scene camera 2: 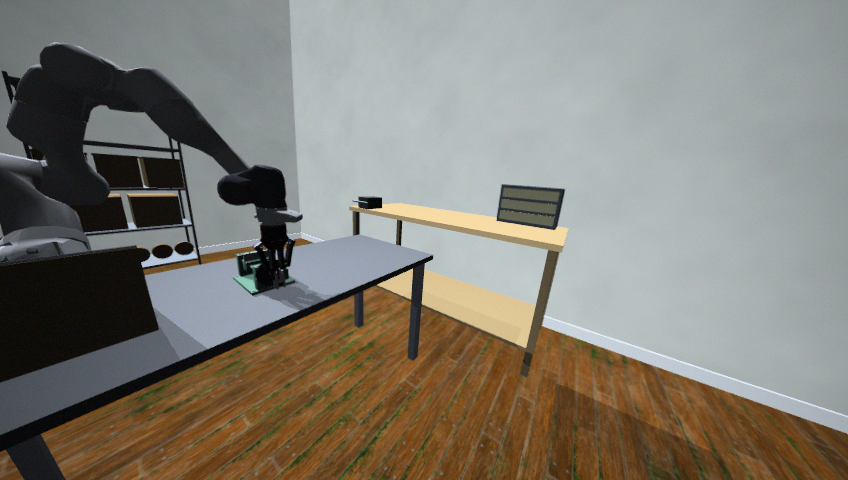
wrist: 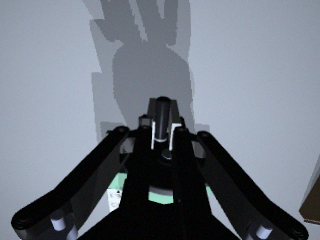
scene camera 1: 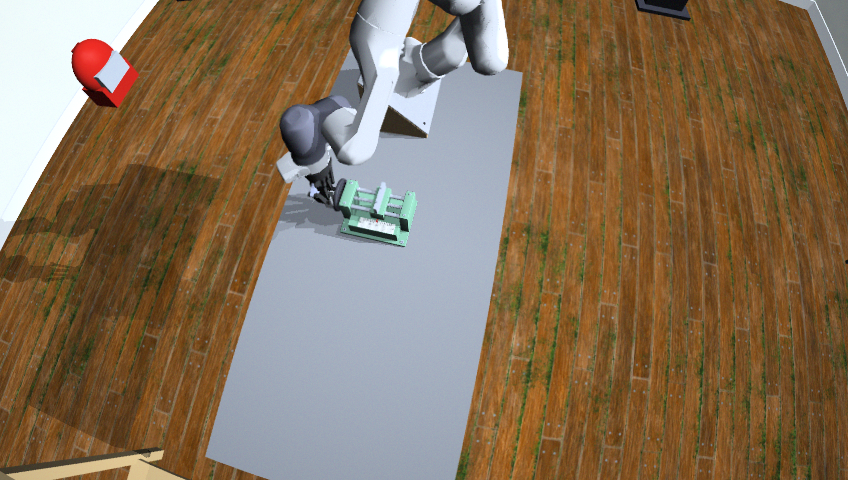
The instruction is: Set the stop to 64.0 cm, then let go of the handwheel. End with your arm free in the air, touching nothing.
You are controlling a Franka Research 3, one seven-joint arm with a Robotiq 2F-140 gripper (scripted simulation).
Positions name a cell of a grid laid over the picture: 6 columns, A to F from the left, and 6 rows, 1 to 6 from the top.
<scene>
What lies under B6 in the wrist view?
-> The gripper.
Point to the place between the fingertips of the gripper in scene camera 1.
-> At C3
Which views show the gripper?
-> Scene camera 2, the wrist view and scene camera 1: all of them.
</scene>
